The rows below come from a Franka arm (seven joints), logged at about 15 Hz.
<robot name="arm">
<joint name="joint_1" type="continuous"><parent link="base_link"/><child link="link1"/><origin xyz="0 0 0.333"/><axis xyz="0 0 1"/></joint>
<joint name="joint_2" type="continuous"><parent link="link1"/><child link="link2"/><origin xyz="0 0 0"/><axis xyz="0 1 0"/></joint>
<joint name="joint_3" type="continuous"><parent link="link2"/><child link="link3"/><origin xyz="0 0 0.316"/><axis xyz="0 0 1"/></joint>
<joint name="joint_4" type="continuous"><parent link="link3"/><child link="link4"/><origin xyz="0.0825 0 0"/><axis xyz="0 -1 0"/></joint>
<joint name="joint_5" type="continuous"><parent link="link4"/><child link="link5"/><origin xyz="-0.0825 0 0.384"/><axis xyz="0 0 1"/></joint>
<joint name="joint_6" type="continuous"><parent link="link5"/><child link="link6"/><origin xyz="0 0 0"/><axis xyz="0 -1 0"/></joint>
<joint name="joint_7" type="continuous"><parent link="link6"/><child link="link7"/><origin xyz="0.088 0 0"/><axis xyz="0 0 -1"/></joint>
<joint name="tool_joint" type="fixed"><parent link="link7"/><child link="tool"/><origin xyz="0 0 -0.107" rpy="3.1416 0 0"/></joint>
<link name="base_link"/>
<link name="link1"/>
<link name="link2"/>
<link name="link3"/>
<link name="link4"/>
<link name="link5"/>
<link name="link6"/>
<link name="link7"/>
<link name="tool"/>
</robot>
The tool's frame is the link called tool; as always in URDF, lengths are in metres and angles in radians. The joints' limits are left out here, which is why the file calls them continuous.
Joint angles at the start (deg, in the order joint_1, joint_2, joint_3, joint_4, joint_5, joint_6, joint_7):
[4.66, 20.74, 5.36, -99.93, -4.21, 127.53, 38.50]
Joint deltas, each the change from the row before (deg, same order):
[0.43, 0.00, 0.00, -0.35, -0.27, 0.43, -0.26]
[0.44, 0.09, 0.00, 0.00, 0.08, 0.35, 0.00]
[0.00, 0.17, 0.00, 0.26, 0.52, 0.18, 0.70]
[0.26, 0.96, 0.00, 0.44, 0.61, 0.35, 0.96]
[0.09, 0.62, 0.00, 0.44, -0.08, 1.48, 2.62]
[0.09, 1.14, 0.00, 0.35, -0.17, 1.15, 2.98]
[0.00, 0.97, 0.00, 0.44, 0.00, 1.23, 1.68]
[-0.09, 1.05, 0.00, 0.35, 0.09, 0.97, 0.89]
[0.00, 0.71, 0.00, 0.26, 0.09, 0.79, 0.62]
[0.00, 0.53, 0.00, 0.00, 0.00, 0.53, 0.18]
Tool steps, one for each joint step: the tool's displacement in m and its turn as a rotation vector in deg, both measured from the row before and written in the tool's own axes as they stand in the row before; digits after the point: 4 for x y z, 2 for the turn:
[-0.0037, -0.0035, 0.0019, -0.05, 0.16, -0.87]
[-0.0025, -0.0045, 0.0004, 0.27, 0.14, -0.39]
[0.0011, -0.0010, -0.0003, 0.50, -0.05, 1.04]
[-0.0004, -0.0039, 0.0071, 0.37, -0.51, 1.10]
[0.0028, -0.0035, 0.0015, 0.87, 0.98, 2.50]
[0.0013, -0.0024, 0.0089, 0.26, 0.26, 2.80]
[0.0024, -0.0022, 0.0061, 0.58, 0.42, 1.71]
[0.0021, -0.0006, 0.0082, 0.31, 0.07, 1.07]
[0.0011, -0.0011, 0.0052, 0.35, 0.13, 0.70]
[-0.0001, 0.0000, 0.0054, 0.04, -0.04, 0.19]

